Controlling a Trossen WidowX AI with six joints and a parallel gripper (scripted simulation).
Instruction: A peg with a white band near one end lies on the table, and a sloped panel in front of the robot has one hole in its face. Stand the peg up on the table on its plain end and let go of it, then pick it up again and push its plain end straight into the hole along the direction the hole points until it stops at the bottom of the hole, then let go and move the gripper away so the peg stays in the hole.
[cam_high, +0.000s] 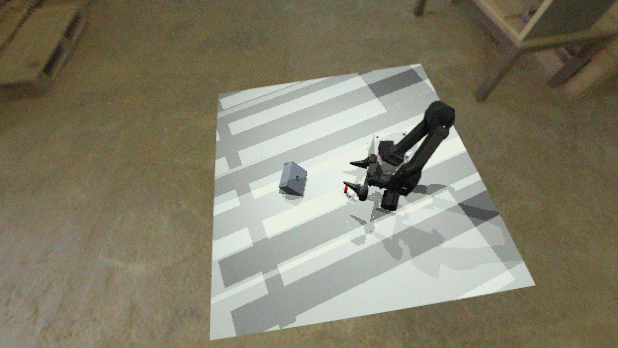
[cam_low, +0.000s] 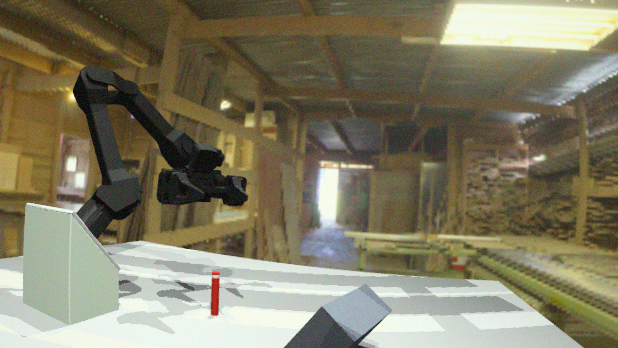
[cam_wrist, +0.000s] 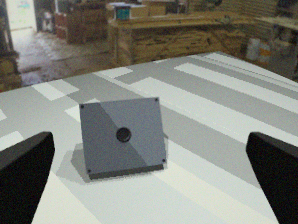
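Now: the red peg 10 mm behind my gripper tip and 160 mm below it. Round my gripper tip: dark sloped panel (230 mm ahead, 60 mm to the right, 170 mm below).
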